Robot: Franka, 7 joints.
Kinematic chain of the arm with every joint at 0, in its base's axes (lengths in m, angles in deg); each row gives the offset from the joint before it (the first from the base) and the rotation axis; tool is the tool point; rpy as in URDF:
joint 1: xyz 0 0 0.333 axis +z
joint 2: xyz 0 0 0 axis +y
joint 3: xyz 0 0 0.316 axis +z
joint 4: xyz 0.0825 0 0 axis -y
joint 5: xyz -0.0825 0 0.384 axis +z
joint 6: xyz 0 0 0 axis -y
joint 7: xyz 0.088 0 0 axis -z
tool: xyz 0 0 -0.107 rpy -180 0 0
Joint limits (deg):
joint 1: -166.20..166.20
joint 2: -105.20..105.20
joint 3: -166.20..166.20
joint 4: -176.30..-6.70
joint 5: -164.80..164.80
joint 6: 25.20..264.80
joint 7: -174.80..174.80
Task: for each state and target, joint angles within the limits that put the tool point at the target. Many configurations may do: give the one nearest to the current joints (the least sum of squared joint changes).
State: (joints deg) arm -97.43 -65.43 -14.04 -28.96 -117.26 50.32 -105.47
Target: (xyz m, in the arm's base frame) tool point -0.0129 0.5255 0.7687
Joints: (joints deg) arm -103.50 -56.56 -11.07 -25.69 -111.23 25.20 -105.47
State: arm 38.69 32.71 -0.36 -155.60 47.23 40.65 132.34
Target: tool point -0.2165 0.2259 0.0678
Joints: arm 76.04 64.66 23.49 -134.60 61.52 63.55 132.34
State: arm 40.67 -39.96 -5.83 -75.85 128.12 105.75 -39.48
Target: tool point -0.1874 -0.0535 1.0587
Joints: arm 41.37 -61.01 0.73 -83.51 124.66 98.26 -39.48
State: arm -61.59 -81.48 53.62 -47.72 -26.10 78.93 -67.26
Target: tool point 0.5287 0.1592 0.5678
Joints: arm -100.44 -78.05 74.40 -87.50 -17.64 73.02 -67.26
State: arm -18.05 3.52 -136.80 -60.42 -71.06 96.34 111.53
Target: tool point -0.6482 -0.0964 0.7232
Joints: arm -16.25 -18.62 -138.72 -66.59 -71.01 100.58 111.53
